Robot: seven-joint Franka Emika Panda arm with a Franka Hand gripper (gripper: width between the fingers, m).
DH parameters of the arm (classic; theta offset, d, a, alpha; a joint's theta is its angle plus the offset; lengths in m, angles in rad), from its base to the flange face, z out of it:
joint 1: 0 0.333 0 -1.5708
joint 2: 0 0 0 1.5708
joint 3: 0 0.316 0.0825 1.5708
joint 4: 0 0 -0.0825 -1.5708
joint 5: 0 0.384 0 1.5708
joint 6: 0 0 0.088 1.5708
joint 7: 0 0.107 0 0
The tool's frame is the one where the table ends.
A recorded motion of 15 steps. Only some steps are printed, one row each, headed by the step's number.
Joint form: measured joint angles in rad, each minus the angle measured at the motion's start. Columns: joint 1, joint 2, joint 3, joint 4, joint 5, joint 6, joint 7.
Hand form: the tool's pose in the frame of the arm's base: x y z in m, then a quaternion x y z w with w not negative. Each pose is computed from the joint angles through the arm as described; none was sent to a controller.
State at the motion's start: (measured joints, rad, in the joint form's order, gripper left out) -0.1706 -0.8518 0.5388 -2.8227 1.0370 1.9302 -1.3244
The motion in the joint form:
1: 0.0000 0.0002 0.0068 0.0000 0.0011 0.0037 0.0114
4: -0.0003 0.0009 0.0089 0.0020 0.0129 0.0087 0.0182
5: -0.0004 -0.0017 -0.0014 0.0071 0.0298 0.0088 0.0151
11: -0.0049 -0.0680 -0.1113 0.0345 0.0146 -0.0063 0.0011
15: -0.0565 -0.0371 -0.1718 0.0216 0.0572 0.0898 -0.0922
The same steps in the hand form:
1: 0.2821 0.1533 0.3962 -0.82408 -0.49735 -0.13460 0.23541
4: 0.2830 0.1544 0.3973 -0.82583 -0.49220 -0.13858 0.23778
5: 0.2848 0.1541 0.4023 -0.82458 -0.48784 -0.14962 0.24432
11: 0.2898 0.1318 0.4465 -0.81684 -0.47855 -0.21154 0.24292
15: 0.3095 0.0905 0.4480 -0.82167 -0.44431 -0.27364 0.22926

